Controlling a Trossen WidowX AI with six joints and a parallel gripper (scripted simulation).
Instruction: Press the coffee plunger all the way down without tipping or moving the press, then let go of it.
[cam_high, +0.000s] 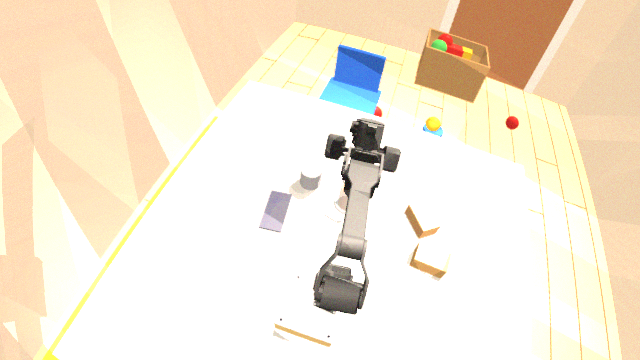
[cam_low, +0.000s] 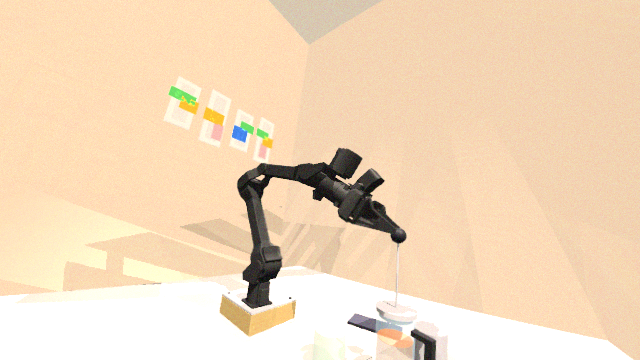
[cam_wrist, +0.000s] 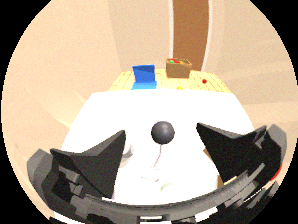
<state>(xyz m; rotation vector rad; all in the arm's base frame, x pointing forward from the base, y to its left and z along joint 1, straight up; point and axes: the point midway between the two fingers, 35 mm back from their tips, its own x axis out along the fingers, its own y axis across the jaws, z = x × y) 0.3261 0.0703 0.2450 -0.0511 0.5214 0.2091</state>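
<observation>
Now: gripper tip 2 cm short of the coffee press, 1 cm to the left of it and 15 cm above it.
</observation>
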